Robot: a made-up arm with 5 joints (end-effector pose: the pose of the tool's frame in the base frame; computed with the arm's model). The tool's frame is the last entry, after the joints.
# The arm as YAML. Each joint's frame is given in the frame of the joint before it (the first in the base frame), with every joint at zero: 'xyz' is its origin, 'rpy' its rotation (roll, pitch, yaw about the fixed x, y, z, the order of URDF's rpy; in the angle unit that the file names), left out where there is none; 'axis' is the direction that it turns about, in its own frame. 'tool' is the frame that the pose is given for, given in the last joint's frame.
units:
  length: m
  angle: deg
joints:
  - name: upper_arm
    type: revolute
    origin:
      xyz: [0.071, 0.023, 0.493]
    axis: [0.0, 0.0, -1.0]
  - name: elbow
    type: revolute
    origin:
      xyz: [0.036, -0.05, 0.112]
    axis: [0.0, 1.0, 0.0]
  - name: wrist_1
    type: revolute
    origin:
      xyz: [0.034, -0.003, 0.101]
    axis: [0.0, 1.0, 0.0]
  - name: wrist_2
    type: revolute
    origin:
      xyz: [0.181, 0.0, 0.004]
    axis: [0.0, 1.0, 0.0]
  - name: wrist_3
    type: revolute
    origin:
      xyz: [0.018, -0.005, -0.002]
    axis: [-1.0, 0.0, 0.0]
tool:
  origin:
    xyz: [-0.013, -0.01, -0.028]
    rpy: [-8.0, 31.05, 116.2]
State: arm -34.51 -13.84 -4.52 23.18 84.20
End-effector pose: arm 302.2 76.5 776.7 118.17 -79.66 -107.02
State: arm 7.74 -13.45 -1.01 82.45 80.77
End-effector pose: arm 282.1 -93.7 756.8 11.28 -103.76 -130.40
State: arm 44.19 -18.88 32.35 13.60 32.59
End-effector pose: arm 163.1 -180.2 653.0 -4.63 58.63 87.29
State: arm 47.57 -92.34 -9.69 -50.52 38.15
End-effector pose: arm -60.7 43.8 829.2 -132.51 11.04 -56.58
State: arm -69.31 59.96 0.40 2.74 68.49
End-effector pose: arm 235.4 210.0 465.0 56.54 -60.32 -86.43
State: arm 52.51 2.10 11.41 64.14 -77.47
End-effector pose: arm 187.5 -182.9 657.6 55.61 -28.51 13.86
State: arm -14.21 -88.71 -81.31 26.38 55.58
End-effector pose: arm -141.8 -120.4 679.4 -104.86 -34.07 -20.93
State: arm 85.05 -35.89 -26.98 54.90 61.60
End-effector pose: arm -8.4 -73.4 863.9 -8.37 90.89 32.07
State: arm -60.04 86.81 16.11 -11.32 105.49
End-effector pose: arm 200.8 83.4 393.9 43.13 -56.21 -47.88
